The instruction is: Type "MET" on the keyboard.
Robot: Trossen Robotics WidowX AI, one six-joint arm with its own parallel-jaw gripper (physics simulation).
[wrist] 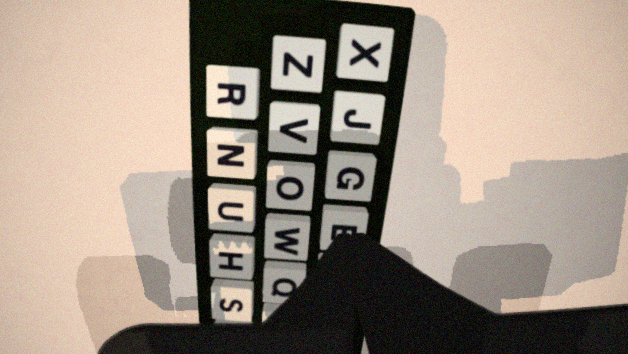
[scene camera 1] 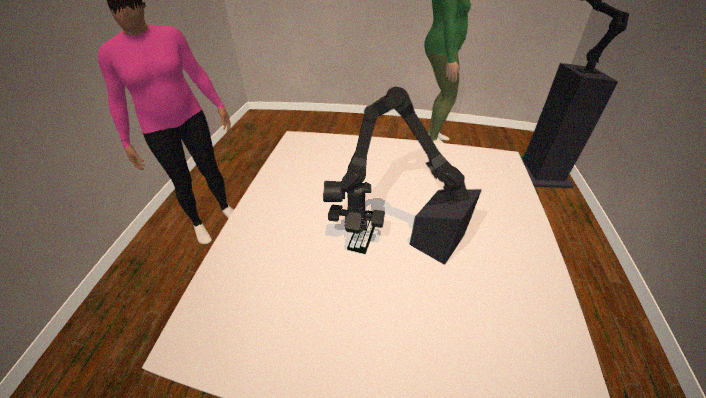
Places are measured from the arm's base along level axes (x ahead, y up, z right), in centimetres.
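Pixels of known places: gripper, between the fingertips: [wrist: 350, 246]; arm's base, origin of its link: [scene camera 1: 458, 196].
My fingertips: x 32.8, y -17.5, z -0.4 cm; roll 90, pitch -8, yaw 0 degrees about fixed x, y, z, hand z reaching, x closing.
Note:
Ahead of a thing's pixels: the offset from my fingertips to its top centre. Level surfaces: height alone.
The black keyboard @[dy -0.5, dx -2.7, dz +2.0 cm] [scene camera 1: 359, 242] [wrist: 225, 30] with white letter keys lies flat on the mat. My gripper [scene camera 1: 364, 228] [wrist: 350, 246] is shut and empty, pointing down over the keyboard. In the wrist view the dark fingertips overlap the lower part of the E key @[dy -0.5, dx -0.1, dz -0.3 cm] [wrist: 344, 220]; whether they touch it I cannot tell. The G key @[dy -0.5, dx +0.4, dz -2.1 cm] [wrist: 350, 177] is just above E in that view, with the W key @[dy -0.5, dx -2.1, dz -0.3 cm] [wrist: 287, 239] and Q key @[dy -0.5, dx -2.5, dz +1.5 cm] [wrist: 283, 284] to the left. The M and T keys do not show in the wrist view; the fingers hide part of the keyboard.
The pale mat @[dy -2.2 cm] [scene camera 1: 350, 325] lies on a wooden floor. My arm's dark base block [scene camera 1: 442, 227] stands right of the keyboard. A person in pink [scene camera 1: 155, 82] stands at the left, a person in green [scene camera 1: 446, 35] at the back, and a dark pedestal [scene camera 1: 570, 125] with another arm at the back right.

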